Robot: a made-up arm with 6 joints.
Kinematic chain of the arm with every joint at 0, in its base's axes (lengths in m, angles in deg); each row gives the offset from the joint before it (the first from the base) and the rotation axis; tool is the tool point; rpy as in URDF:
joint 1: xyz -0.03 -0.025 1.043 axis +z
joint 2: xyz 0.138 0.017 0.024 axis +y
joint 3: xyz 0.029 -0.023 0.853 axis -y
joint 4: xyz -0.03 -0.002 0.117 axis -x
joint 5: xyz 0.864 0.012 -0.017 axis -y
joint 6: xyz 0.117 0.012 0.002 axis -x
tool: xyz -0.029 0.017 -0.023 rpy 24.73 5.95 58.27
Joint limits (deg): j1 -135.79..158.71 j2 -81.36..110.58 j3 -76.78..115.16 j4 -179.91..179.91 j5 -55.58..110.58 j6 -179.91..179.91
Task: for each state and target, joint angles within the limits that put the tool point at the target. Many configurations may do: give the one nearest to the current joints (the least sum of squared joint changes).
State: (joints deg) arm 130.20 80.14 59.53 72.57 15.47 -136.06
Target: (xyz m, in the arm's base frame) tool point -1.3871 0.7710 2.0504
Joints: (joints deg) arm 148.04 43.94 62.75 72.91 22.63 -135.92
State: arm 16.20 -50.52 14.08 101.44 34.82 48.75
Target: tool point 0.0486 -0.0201 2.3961
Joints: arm 10.39 -48.45 -1.54 102.81 28.98 47.49
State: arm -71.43 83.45 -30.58 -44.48 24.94 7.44
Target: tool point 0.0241 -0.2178 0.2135
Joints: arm -79.29 107.65 -43.88 -45.38 26.46 8.25
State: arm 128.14 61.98 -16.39 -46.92 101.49 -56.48
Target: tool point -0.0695 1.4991 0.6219
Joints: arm 92.44 74.83 11.91 -48.18 95.52 -54.57
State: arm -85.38 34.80 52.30 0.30 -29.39 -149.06
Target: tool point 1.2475 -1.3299 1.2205
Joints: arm -46.04 63.96 46.67 -0.36 -29.01 -148.40
